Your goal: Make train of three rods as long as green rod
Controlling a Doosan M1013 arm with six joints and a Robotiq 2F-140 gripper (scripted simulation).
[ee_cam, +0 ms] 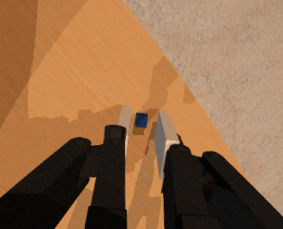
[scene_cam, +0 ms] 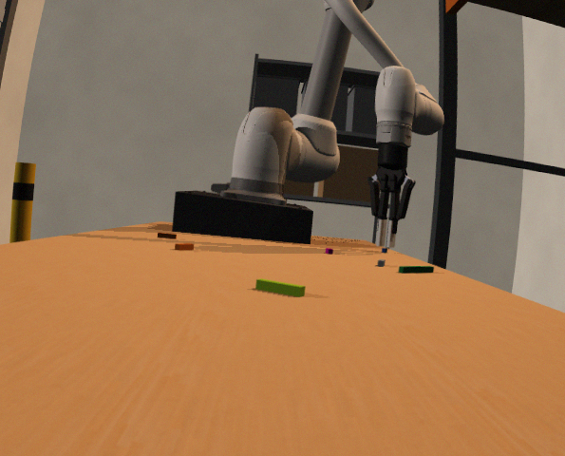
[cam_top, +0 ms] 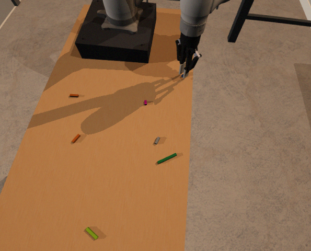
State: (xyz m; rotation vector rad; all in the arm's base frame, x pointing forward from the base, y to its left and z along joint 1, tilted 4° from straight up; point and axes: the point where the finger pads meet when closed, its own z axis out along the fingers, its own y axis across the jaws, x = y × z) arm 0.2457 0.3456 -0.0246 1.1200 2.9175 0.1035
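The blue rod lies 40 mm below my hand. The rest, counted from my hand: green rod (410 mm ahead, 40 mm below, 20 mm to the right); then magenta rod (180 mm ahead, 150 mm to the right, 40 mm below); then grey rod (350 mm ahead, 70 mm to the right, 40 mm below).
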